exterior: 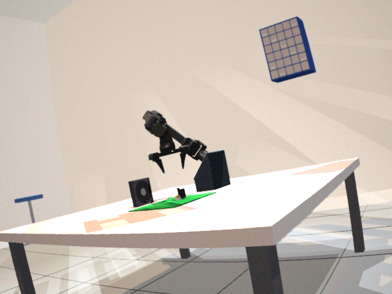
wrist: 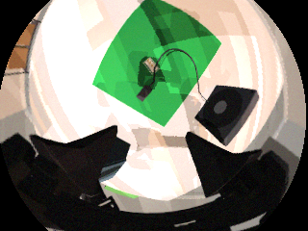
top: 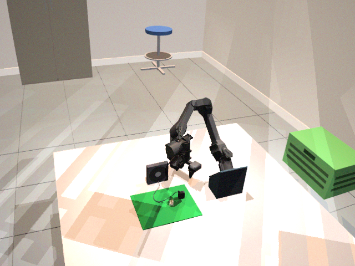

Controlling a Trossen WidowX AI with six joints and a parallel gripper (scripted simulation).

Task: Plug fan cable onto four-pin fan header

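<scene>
Right now the dark plug is 20 mm ahead of my gripper tip, 40 mm to the left of it and 100 mm below it. From my gripper tip the other things lie so: green board 110 mm ahead, 70 mm to the left, 140 mm below; pale four-pin header 80 mm ahead, 60 mm to the left, 130 mm below; black fan 110 mm ahead, 120 mm to the right, 70 mm below.
</scene>
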